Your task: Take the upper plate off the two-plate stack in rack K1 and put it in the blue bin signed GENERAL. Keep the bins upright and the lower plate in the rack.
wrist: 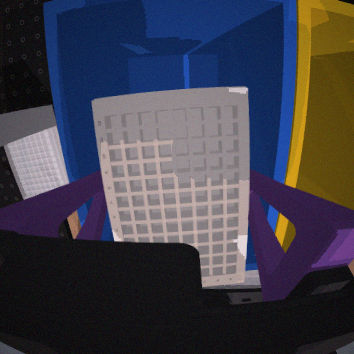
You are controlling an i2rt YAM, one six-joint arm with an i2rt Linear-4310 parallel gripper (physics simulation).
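Places are measured from the arm's base along level axes (x ahead, y left, z up), in metres.
Where they show: gripper, fingertip midpoint: [176, 176].
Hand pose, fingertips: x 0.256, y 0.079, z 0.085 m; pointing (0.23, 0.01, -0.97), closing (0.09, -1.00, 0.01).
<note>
After its pixels a point has its place.
A pale plate [210, 200] @(y 0.059, x 0.250, z 0.101 m) with a grid of square wells is between the two purple fingers of my gripper [176, 176] @(y 0.079, x 0.256, z 0.085 m), in the middle of the view. The gripper is shut on its two long sides. The far part of the plate is in shadow, and the black gripper body hides its near left corner. The plate is over the open blue bin [290, 100] @(y 0.023, x 0.310, z 0.096 m), whose inner walls show beyond and beside it. The bin's sign does not show. Rack K1 cannot be made out for certain.
A yellow bin [303, 100] @(y 0.015, x 0.312, z 0.095 m) stands close against the blue bin's right side. At the left, a white gridded plate [37, 160] @(y 0.269, x 0.206, z -0.052 m) lies beside a grey block [25, 124] @(y 0.245, x 0.266, z -0.003 m), left of the blue bin. A dark surface with small round marks [22, 50] @(y 0.307, x 0.359, z -0.084 m) is at the upper left.
</note>
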